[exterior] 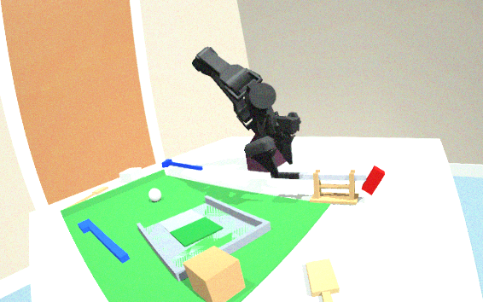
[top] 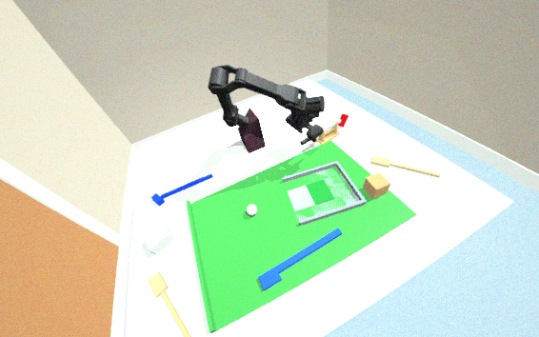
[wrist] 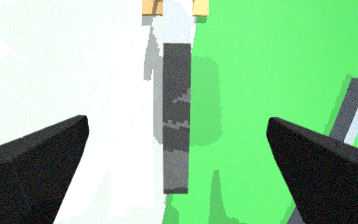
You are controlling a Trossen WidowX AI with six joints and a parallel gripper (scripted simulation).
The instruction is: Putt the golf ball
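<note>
Now: the wooden stand 13 cm to the left of my gripper tip, 4 cm below it and 2 cm behind it. The rest, counted from my gripper tip: grey frame (24 cm ahead, 7 cm to the right, 7 cm below); then tan cube (34 cm ahead, 8 cm to the left, 4 cm below); then green mat (25 cm ahead, 24 cm to the right, 8 cm below).
</note>
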